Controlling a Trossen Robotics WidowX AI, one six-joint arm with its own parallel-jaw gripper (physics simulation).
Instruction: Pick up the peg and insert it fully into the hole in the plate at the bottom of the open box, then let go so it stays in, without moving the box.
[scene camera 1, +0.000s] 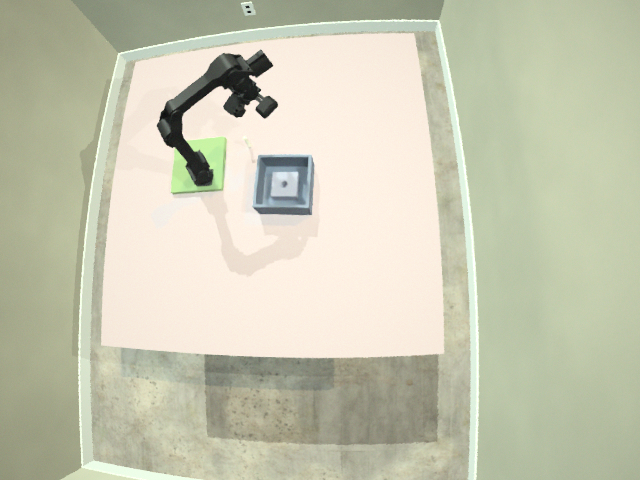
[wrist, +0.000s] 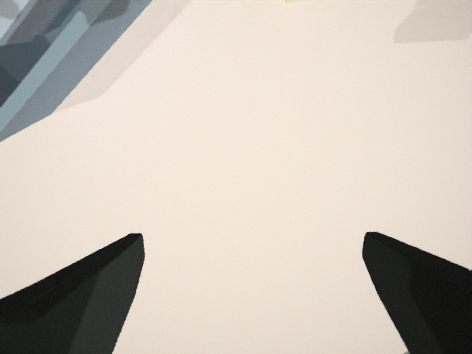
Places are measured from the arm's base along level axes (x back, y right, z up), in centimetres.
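Where they show: gripper, between the fingertips: (scene camera 1: 260, 105) (wrist: 254, 244); arm's base, origin of its link: (scene camera 1: 204, 177).
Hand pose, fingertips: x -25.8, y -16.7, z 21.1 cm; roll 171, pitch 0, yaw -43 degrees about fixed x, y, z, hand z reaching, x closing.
Note:
Things, the pixels of their top centre, and the offset from my fingertips. "pt": a spot on its surface instead. Level surfaces: height alone.
- peg, centre of its top: (scene camera 1: 244, 137) dx +9.5, dy +3.7, dz -15.5 cm
- open blue-grey box, centre of its top: (scene camera 1: 282, 180) dx -5.9, dy +21.4, dz -13.7 cm
- light plate, centre of its top: (scene camera 1: 284, 183) dx -5.9, dy +21.4, dz -17.4 cm
- dark round hole, a spot on its surface: (scene camera 1: 284, 183) pt dx -5.5, dy +20.5, dz -19.6 cm
- pale table, height of its surface: dz -23.5 cm
The peg (scene camera 1: 248, 146) is a thin, pale stick with a yellow-green part. It lies on the table between the green base pad and the box, and does not show in the wrist view. The open blue-grey box (scene camera 1: 282, 210) (wrist: 90, 50) stands right of the pad; in the wrist view part of it shows at the top left. The light plate (scene camera 1: 279, 191) lies at its bottom, with a dark round hole (scene camera 1: 284, 183) in the middle. My gripper (scene camera 1: 251, 109) (wrist: 254, 244) is open and empty, raised above the table, beyond the peg in the scene view.
The arm rises from the green pad (scene camera 1: 215, 155) left of the box and bends over the far left of the pale table (scene camera 1: 361, 232). Shadows of the arm fall near the box. Walls with a light skirting stand around the table.

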